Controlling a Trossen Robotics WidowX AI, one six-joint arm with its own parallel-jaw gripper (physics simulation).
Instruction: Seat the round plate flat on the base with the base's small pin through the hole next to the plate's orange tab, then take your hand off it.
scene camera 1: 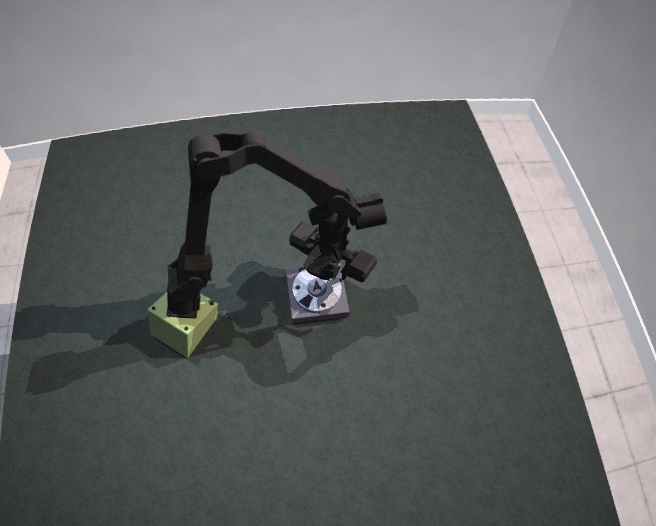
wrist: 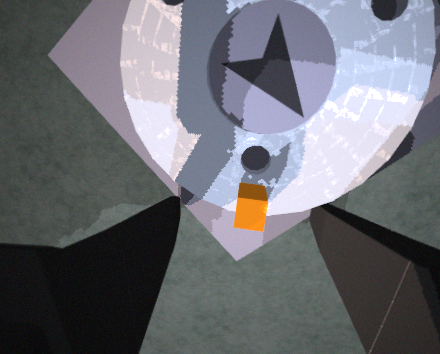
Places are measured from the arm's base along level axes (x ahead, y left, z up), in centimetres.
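Pixels of known places: gripper, fingertip midpoint: (wrist: 245,208); arm's base at its link origin: (scene camera 1: 182,306).
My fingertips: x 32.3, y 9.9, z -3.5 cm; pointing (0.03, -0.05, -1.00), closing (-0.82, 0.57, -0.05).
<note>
For each thing: its middle in the pictures, then the offset to it from my fingertips. "pt": a spot on its surface instead. Level surfaces: height alone.
- round white plate at the middle of its body: (wrist: 268,69) (scene camera 1: 317,287) dx -3.5, dy -4.5, dz +1.4 cm
- square mauve-grey base at a spot on its surface: (wrist: 85,60) (scene camera 1: 343,307) pt dx +2.1, dy -8.8, dz -0.2 cm
- base's round boss at the middle of its body: (wrist: 267,74) (scene camera 1: 316,288) dx -3.5, dy -4.4, dz +0.5 cm
- orange tab at the middle of its body: (wrist: 250,205) dx -0.6, dy -0.9, dz +1.9 cm
- hole at a spot on its surface: (wrist: 255,158) pt dx -1.5, dy -1.8, dz -0.2 cm
- dark green mat at its surface level: dz -2.5 cm
The round white plate (scene camera 1: 334,293) (wrist: 155,125) lies over the square mauve-grey base (scene camera 1: 336,312) (wrist: 85,60) and looks about level. The base's round boss (scene camera 1: 316,286) (wrist: 315,65), with a dark arrow mark, shows in the plate's middle opening. The orange tab (wrist: 250,212) is at the plate's near edge in the wrist view, over a corner of the base. The hole (wrist: 255,158) next to it looks dark; I cannot tell whether the small pin is in it. My gripper (scene camera 1: 325,276) (wrist: 245,208) is open and empty, its fingertips on either side of the tab, apart from it.
The arm stands on a yellow-green block (scene camera 1: 169,328), left of the base in the scene view. Both stand on a dark green mat (scene camera 1: 383,427). Pale floor tiles (scene camera 1: 553,235) and grey walls (scene camera 1: 328,49) lie beyond the mat. Arm shadows fall across the mat and plate.
</note>
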